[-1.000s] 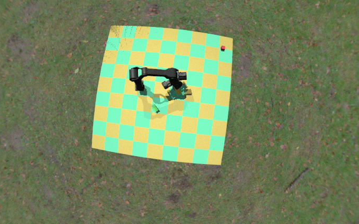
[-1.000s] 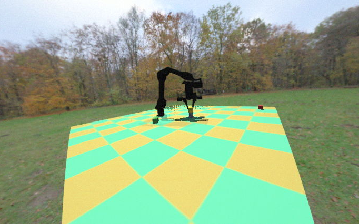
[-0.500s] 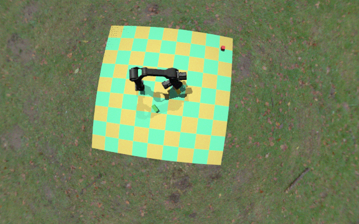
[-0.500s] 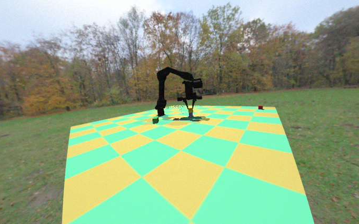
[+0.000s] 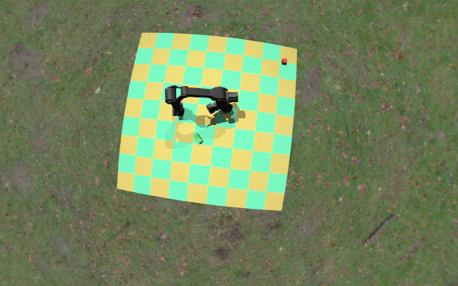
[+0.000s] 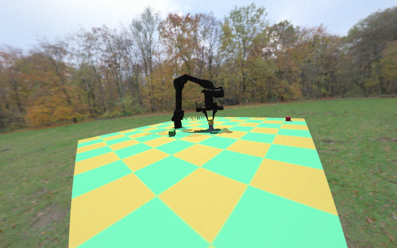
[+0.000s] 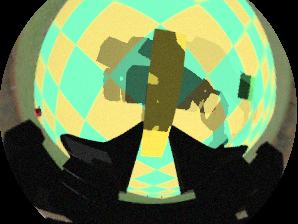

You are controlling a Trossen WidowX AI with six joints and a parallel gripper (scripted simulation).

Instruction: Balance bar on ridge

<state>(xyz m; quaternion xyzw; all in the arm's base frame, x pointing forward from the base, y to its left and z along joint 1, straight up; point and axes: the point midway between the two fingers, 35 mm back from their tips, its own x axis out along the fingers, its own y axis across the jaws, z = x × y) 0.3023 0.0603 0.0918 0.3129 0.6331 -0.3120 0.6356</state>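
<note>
My gripper tip is now 20 mm short of the yellow bar and 20 mm to the left of it. Round my gripper tip: red cube 440 mm ahead, 440 mm to the left, 40 mm below; then green block 140 mm behind, 240 mm to the right, 40 mm below.
</note>
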